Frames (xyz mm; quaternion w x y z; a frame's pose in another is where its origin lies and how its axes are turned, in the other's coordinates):
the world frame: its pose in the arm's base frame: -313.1 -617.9 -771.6 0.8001 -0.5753 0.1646 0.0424
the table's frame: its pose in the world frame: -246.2 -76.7 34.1 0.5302 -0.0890 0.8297 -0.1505
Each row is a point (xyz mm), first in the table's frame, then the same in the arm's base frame.
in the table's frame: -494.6 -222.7 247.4
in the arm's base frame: -1.8 -290.9 -549.3
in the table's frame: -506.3 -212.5 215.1
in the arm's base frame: -25.2 -264.0 -552.8
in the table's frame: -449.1 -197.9 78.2
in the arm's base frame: -169.2 -240.2 -522.4
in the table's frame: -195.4 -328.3 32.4
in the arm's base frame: -293.9 -430.1 -343.9
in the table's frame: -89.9 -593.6 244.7
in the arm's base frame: -94.2 -629.6 -127.2
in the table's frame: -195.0 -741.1 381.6
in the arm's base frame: 114.2 -611.5 -39.1
